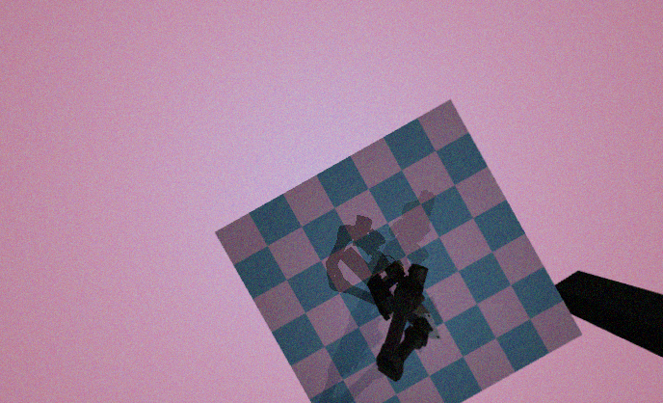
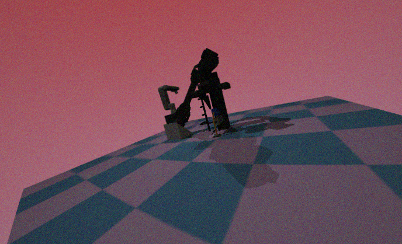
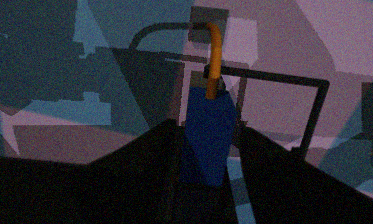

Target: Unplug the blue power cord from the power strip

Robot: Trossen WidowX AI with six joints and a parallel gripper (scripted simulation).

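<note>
My gripper tip is now 3 cm to the right of the blue plug, 1 cm past it and 1 cm above it. From my gripper tip the other things lie so: power strip 10 cm to the left, 1 cm behind, 1 cm above.
</note>
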